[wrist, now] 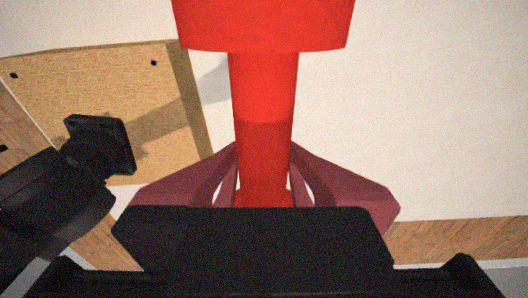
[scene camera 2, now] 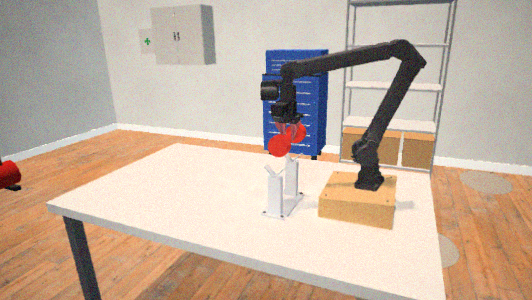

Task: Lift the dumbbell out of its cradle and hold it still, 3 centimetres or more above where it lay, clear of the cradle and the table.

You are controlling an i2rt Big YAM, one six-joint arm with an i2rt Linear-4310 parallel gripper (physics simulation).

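Frame: origin at the arm's base, x right, y ahead, z up, level; metres.
Seen in the pictures: gripper, fingertip midpoint: [wrist: 263,149]; arm's base, link origin: [wrist: 106,145] [scene camera 2: 369,183].
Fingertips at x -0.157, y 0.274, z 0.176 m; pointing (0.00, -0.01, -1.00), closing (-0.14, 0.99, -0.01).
Observation:
Offsets run from my fingertips to a thing's top centre. Level surfaces: height alone.
The red dumbbell {dz +0.045, dx -0.001, dy +0.000 m} [scene camera 2: 279,145] [wrist: 263,90] hangs in the air above the white cradle {dz -0.075, dx -0.009, dy +0.013 m} [scene camera 2: 275,195], with a visible gap over the cradle's V-shaped tops in the scene view. My gripper [scene camera 2: 289,131] [wrist: 263,149] points down and is shut on the dumbbell's handle, one dark red finger on each side of it. In the wrist view one red weight shows at the top and a sliver of the other shows behind the black gripper body. The dumbbell looks about level. The cradle stands upright on the white table {dz -0.270 m} [scene camera 2: 165,200].
A wooden block [scene camera 2: 356,212] [wrist: 100,95] carries the arm's base on the table, right of the cradle. Behind the table stand a blue drawer cabinet [scene camera 2: 320,110] and a metal shelf rack [scene camera 2: 346,75]. A grey cabinet [scene camera 2: 175,45] hangs on the wall. A red object [scene camera 2: 7,175] shows at the left edge.

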